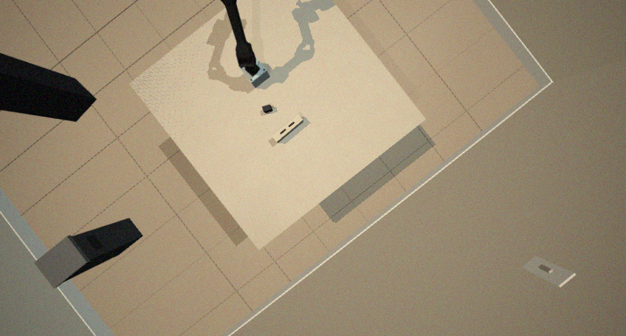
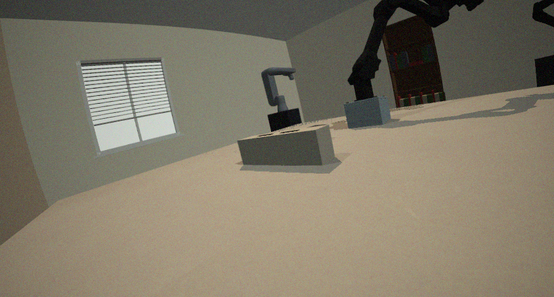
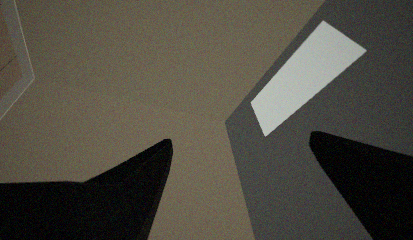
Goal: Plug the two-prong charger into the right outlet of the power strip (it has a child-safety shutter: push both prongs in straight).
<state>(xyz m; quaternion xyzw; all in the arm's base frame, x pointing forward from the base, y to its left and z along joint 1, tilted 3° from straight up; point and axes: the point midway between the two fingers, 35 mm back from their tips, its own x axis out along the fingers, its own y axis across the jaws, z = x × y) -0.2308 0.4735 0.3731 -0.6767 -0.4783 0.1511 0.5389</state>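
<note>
My gripper tip is 440 mm short of the boxy charger, 590 mm to the left of it and 440 mm above it.
</note>
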